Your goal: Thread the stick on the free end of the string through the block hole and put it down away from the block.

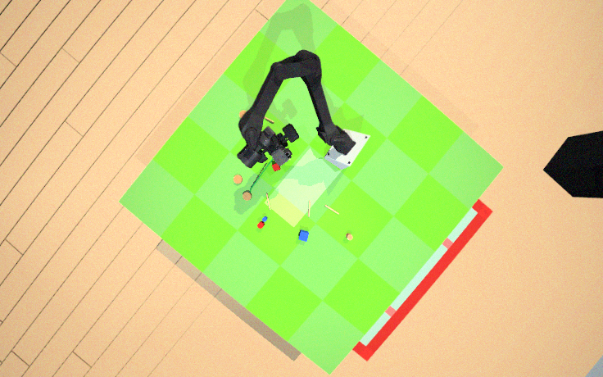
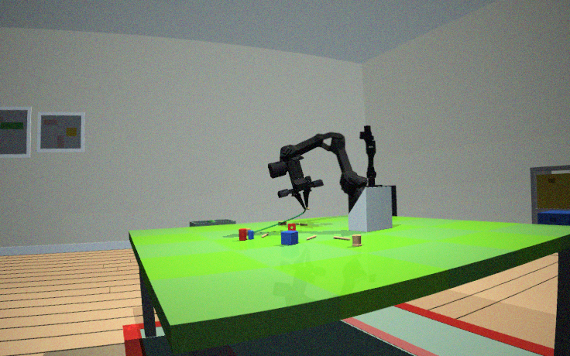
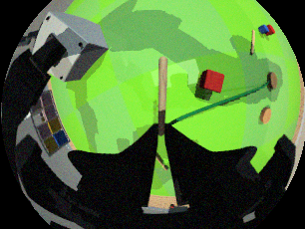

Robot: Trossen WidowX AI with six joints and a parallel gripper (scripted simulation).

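Now: gripper tip 10 mm to the right of the thin wooden stick and 10 mm short of it. From my gripper tip the other things lie so: red cylinder: 330 mm ahead, 140 mm to the left, 60 mm below; then round wooden button: 270 mm ahead, 80 mm below, 10 mm to the left; then red block: 80 mm ahead, 70 mm below, 30 mm to the left.
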